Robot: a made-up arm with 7 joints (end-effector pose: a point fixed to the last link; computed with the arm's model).
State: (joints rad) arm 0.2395 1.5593 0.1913 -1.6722 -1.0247 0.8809 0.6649
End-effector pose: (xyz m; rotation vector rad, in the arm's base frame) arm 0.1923 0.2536 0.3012 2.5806 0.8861 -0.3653
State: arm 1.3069 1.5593 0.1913 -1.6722 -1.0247 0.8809 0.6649
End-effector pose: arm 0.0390 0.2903 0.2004 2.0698 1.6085 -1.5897
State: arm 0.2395 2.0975 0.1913 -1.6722 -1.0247 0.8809 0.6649
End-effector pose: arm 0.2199 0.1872 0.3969 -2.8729 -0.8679 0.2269
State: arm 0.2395 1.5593 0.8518 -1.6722 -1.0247 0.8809 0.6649
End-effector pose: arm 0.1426 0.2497 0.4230 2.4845 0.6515 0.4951
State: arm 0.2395 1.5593 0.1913 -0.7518 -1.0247 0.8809 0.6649
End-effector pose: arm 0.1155 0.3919 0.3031 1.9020 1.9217 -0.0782
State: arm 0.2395 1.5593 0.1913 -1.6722 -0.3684 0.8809 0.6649
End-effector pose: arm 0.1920 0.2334 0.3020 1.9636 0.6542 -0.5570
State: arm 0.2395 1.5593 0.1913 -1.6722 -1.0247 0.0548 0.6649
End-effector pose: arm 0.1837 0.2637 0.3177 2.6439 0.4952 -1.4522
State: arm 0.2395 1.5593 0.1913 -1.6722 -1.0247 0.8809 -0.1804
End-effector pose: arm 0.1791 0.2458 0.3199 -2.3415 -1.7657 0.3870
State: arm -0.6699 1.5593 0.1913 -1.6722 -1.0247 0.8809 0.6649
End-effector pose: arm 0.1878 0.1984 0.4530 2.4815 0.1762 0.6250
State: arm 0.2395 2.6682 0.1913 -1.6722 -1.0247 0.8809 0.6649
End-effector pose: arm 0.2407 0.0722 0.4459 -2.3803 -0.6142 0.0290
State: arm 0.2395 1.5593 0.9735 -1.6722 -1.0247 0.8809 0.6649
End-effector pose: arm 0.1253 0.2483 0.4406 2.4416 0.6025 0.6450
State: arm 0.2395 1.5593 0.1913 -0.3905 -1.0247 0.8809 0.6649
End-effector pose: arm 0.0572 0.4181 0.3049 1.5321 2.2367 0.0407
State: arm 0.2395 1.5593 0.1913 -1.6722 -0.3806 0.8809 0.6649
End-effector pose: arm 0.1920 0.2338 0.3019 1.9752 0.6585 -0.5542
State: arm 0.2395 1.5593 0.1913 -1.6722 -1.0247 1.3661 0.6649
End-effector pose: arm 0.2035 0.2505 0.2960 2.3735 1.0328 0.2329
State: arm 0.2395 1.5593 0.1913 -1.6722 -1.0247 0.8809 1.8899
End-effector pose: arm 0.2166 0.2341 0.2878 1.9631 -0.4076 -0.2153
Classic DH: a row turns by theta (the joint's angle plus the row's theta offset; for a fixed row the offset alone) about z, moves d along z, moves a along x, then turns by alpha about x. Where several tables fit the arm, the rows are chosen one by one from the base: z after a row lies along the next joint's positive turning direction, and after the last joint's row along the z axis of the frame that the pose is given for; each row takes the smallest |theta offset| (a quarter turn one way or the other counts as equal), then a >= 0, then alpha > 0; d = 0 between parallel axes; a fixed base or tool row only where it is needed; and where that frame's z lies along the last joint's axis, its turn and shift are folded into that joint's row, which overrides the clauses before.
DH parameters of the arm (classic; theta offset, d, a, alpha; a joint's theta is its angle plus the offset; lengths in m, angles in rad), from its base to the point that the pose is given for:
base (fixed): 0 0.2899 0.0249 -1.2217
joint 1: 1.5708 0.0171 0.03 1.5708
joint 2: 1.2217 -0.0142 0.0187 -1.5708
joint 3: -1.5708 -0.2186 0.0242 -1.5708
joint 4: 0 0.0487 -0.0025 1.5708
joint 5: 0 -0.1947 0.0008 -1.5708
joint 6: 0 0.0046 0.0091 1.5708
joint 7: 0.7417 0.033 -0.0291 0.6157
tool (fixed): -2.1342 -0.0081 0 0

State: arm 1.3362 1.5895 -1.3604 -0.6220 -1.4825 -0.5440 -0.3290
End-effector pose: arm -0.1804 0.3674 0.2754 1.4188 0.6621 1.6858
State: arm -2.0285 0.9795 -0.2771 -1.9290 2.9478 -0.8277 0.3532
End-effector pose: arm 0.0512 0.0358 0.5334 -1.6005 -2.1145 -1.0176
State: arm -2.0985 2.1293 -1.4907 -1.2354 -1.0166 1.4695 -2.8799
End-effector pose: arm 0.1707 0.2500 0.5236 1.4701 -2.3373 0.9884
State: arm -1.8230 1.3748 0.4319 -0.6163 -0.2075 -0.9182 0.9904
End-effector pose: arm 0.1502 0.3212 0.5182 1.8491 -2.2871 0.4053
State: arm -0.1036 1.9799 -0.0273 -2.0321 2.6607 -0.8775 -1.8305
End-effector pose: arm 0.1934 0.1386 0.3619 2.2023 -0.2887 -0.6244
